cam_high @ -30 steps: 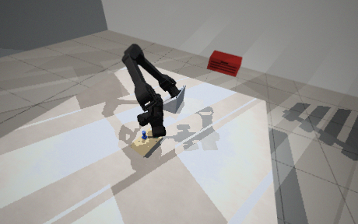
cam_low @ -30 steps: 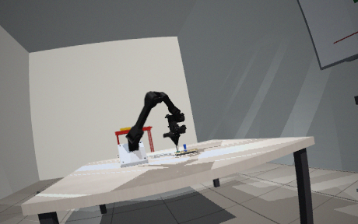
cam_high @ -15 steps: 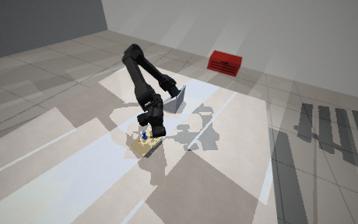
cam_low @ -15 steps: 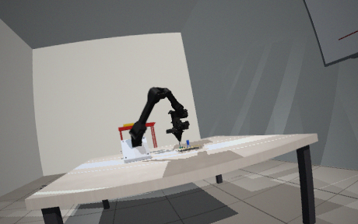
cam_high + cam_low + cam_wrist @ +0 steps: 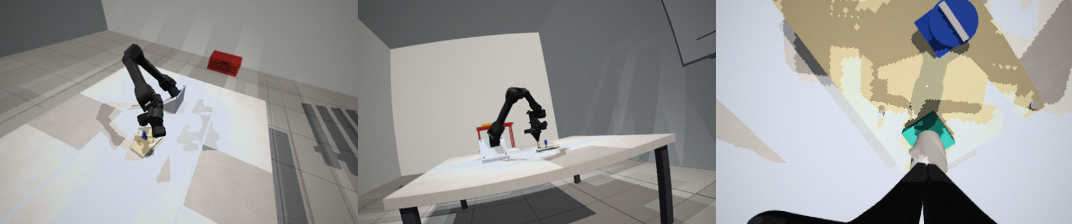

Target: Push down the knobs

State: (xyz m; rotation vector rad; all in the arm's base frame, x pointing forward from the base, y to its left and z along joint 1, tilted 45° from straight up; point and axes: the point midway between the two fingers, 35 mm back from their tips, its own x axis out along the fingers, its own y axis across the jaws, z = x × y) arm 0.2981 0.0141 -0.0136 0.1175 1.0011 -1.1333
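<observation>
Right now the grey knob is 10 mm below my gripper tip. From my gripper tip the other things lie so: blue knob 40 mm ahead, 50 mm to the right, 10 mm below.
</observation>
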